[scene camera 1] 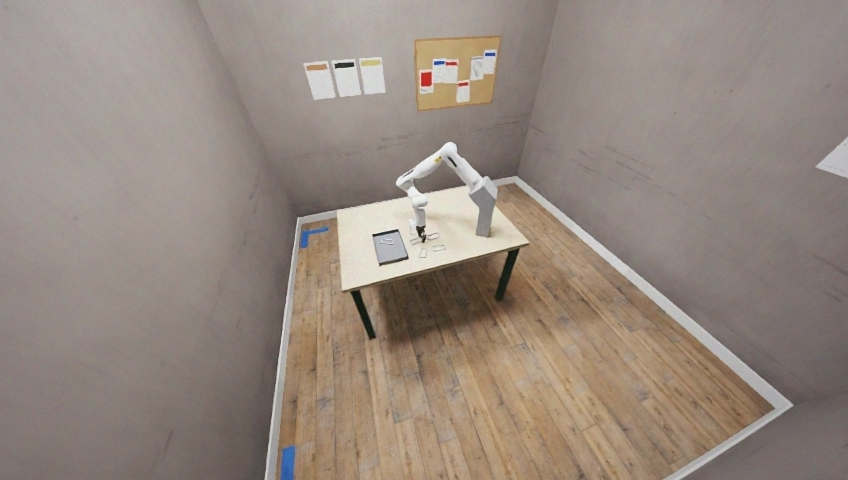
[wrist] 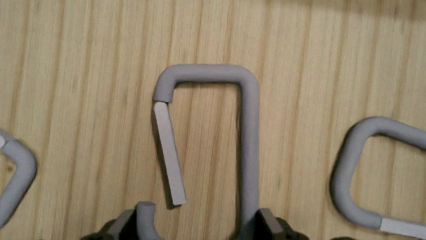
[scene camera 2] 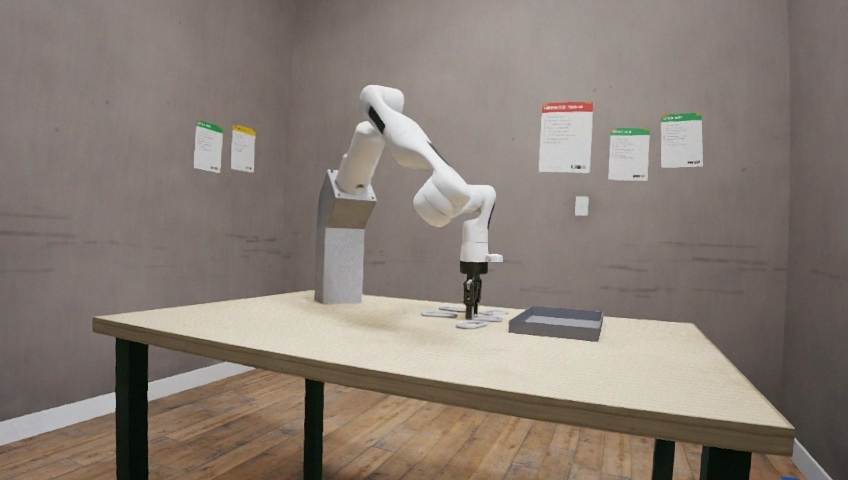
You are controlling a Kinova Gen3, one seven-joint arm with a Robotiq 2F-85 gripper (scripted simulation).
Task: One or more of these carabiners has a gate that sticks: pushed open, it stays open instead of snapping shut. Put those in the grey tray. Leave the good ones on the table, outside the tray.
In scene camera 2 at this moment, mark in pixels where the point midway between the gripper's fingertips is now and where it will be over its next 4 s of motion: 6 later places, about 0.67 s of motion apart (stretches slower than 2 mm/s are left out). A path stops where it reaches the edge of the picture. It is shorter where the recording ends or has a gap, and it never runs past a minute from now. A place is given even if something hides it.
My gripper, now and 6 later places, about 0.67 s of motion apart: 471, 318; 470, 297; 474, 287; 520, 289; 550, 291; 551, 305; 550, 320
